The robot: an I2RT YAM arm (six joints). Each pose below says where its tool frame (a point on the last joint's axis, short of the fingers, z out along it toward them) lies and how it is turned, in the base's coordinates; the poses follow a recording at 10 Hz.
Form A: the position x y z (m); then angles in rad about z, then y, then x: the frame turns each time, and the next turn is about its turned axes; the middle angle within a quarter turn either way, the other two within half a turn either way.
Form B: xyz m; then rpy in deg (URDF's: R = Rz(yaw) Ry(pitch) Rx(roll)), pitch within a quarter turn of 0, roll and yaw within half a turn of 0. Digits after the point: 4 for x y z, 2 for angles.
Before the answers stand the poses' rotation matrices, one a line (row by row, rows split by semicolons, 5 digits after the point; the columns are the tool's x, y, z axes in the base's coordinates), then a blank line. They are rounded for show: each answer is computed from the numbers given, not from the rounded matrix.
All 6 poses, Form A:
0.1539 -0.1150 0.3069 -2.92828 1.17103 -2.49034
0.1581 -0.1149 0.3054 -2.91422 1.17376 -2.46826
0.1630 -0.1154 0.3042 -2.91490 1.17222 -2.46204
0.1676 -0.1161 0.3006 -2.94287 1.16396 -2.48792
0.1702 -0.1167 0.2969 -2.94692 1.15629 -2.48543
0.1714 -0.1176 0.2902 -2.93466 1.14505 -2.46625
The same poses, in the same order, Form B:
-0.38038 0.37736 0.84434; -0.08239 0.89551 -0.43735; -0.92115 -0.23593 -0.30954
-0.37673 0.38406 0.84295; -0.08717 0.89126 -0.44503; -0.92221 -0.24114 -0.30229
-0.37818 0.38954 0.83979; -0.08723 0.88813 -0.45124; -0.92161 -0.24390 -0.30189
-0.38792 0.39076 0.83476; -0.07812 0.88848 -0.45221; -0.91838 -0.24063 -0.31413
-0.39513 0.39459 0.82956; -0.07791 0.88540 -0.45826; -0.91532 -0.24570 -0.31911
-0.40419 0.39685 0.82410; -0.08485 0.88082 -0.46578; -0.91073 -0.25819 -0.32234

0.1539 -0.1150 0.3069 -142.69 67.10 -167.78
0.1581 -0.1149 0.3054 -141.42 67.25 -166.97
0.1630 -0.1154 0.3042 -141.06 67.16 -167.01
0.1676 -0.1161 0.3006 -142.55 66.69 -168.61
0.1702 -0.1167 0.2969 -142.40 66.25 -168.85
0.1714 -0.1176 0.2902 -141.31 65.61 -168.14

